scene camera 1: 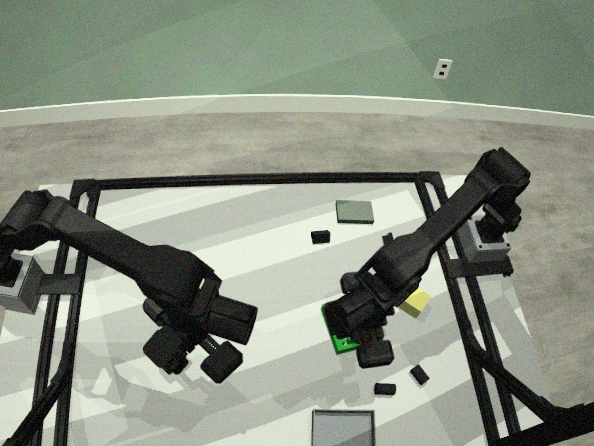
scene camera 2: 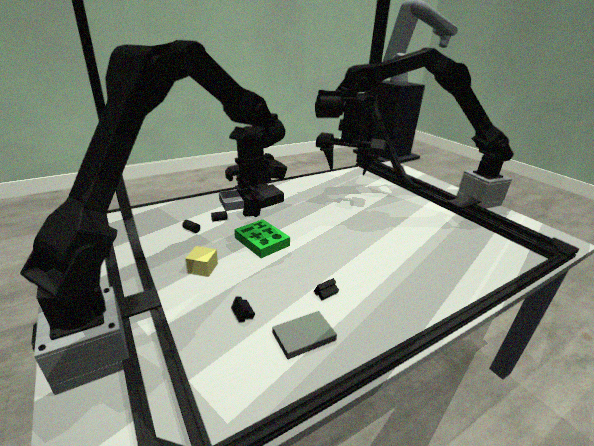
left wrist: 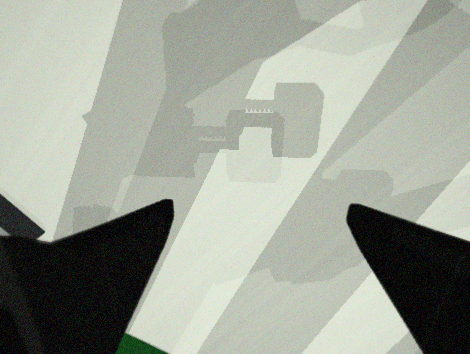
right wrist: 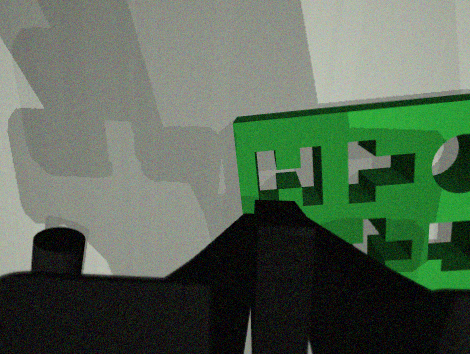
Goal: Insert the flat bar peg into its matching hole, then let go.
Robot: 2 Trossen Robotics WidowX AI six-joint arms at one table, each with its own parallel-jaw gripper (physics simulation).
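The green board [scene camera 1: 346, 346] [scene camera 2: 262, 248] [right wrist: 300, 127] with shaped holes lies flat on the table; a corner shows in the left wrist view [left wrist: 137, 345]. My right gripper [scene camera 2: 251, 209] [right wrist: 273, 227] is shut on the flat bar peg [right wrist: 283, 290], a dark upright strip between the fingers in the right wrist view. In scene camera 2 the fingertips are above the board's back edge, near a narrow slot. In the right wrist view the fingers cover the board's near left corner, and the peg's lower end is hidden. My left gripper [scene camera 1: 196, 362] [scene camera 2: 348, 170] [left wrist: 259, 209] is open and empty, above the table.
A yellow block [scene camera 1: 415, 302] [scene camera 2: 201, 261] stands beside the board. Black pegs [scene camera 1: 419, 375] [scene camera 1: 385, 388] [scene camera 1: 320, 236] [scene camera 2: 243, 309] lie around it. A grey-green plate [scene camera 1: 354, 212] [scene camera 2: 304, 334] and a grey tray [scene camera 1: 343, 412] [scene camera 2: 231, 204] lie on opposite sides of the board.
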